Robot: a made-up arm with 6 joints.
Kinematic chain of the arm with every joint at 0, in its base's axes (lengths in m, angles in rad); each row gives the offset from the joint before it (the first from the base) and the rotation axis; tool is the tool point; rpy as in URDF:
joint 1: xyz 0 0 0.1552 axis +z
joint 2: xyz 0 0 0 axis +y
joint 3: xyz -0.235 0 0.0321 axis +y
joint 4: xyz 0.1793 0 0.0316 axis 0.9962 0 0.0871
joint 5: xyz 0 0 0 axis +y
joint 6: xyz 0.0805 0 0.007 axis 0.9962 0 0.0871
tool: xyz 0 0 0 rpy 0 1.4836 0
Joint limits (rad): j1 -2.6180..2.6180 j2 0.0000..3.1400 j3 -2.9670..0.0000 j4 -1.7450..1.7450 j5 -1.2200..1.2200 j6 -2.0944..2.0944
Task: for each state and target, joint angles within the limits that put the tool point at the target. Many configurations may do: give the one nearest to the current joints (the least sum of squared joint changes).
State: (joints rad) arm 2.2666 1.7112 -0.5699 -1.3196 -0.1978 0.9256
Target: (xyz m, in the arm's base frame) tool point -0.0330 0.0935 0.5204
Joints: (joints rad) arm 1.9183 0.9431 -1.4329 -1.3230 0.0099 0.9256
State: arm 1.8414 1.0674 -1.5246 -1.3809 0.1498 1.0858
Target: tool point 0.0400 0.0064 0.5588
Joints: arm 1.8390 0.8052 -1.6795 -1.4348 0.5265 1.0858
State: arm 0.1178 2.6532 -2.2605 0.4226 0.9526 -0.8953
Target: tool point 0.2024 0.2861 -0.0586
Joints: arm 0.8596 3.0612 -2.0995 0.5181 0.9877 -0.8953
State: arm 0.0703 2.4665 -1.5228 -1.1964 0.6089 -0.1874
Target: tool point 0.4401 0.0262 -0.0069
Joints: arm 0.1102 3.0128 -2.2225 -1.2693 0.2933 -0.1874
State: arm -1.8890 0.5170 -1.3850 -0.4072 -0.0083 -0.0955
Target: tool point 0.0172 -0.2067 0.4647
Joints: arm -1.4986 1.2482 -1.3764 -0.4165 -0.0693 -0.0955
